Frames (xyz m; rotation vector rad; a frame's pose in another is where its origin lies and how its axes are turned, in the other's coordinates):
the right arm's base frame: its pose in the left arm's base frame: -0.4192 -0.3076 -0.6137 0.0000 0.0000 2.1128
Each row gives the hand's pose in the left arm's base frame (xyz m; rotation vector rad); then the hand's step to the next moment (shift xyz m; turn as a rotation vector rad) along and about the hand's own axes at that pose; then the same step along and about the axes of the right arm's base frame.
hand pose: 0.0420 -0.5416 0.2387 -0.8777 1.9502 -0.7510
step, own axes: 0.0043 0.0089 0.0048 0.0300 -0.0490 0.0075
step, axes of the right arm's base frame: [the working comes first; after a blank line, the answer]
step, axes of the left arm's base frame: -0.0001 0.0008 -0.0110 0.0090 -0.0534 0.0205

0.0008 -0.0003 -0.0110 -0.0504 0.0198 0.0205
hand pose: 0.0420 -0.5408 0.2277 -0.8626 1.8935 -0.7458
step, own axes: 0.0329 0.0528 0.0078 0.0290 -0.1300 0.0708
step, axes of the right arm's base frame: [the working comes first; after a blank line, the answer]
step, axes of the left arm's base frame: -0.0185 0.0027 -0.0598 0.0875 -0.1086 0.0575

0.0119 0.0145 -0.0598 -0.1382 -0.0189 0.0575
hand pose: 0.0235 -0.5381 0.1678 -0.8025 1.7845 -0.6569
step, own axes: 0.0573 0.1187 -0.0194 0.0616 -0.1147 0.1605
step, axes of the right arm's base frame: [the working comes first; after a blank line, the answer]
step, axes of the left arm's base frame: -0.0582 0.0313 -0.1157 0.1607 -0.1299 -0.0019

0.0568 0.0337 -0.1157 -0.1942 -0.0707 -0.0019
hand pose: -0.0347 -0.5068 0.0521 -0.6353 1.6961 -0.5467
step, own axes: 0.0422 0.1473 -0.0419 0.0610 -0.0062 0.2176
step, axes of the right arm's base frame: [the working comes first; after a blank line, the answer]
step, axes of the left arm's base frame: -0.0660 0.0819 -0.1190 0.2034 -0.0503 -0.0848

0.1042 0.0143 -0.1190 -0.1480 -0.1483 -0.0848
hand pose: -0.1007 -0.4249 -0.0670 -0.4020 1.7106 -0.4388
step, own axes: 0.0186 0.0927 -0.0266 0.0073 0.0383 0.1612
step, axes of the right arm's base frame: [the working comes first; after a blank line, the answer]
step, axes of the left arm's base frame: -0.0317 0.0729 -0.0577 0.1564 0.0187 -0.0520

0.0788 -0.0104 -0.0577 -0.0647 -0.1436 -0.0520
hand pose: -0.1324 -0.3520 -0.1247 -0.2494 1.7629 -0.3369
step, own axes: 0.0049 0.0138 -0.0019 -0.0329 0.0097 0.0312
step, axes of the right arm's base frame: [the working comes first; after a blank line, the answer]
step, axes of the left arm's base frame: -0.0027 0.0114 -0.0090 0.0377 0.0176 0.0204

0.0111 -0.0035 -0.0090 -0.0043 -0.0414 0.0204
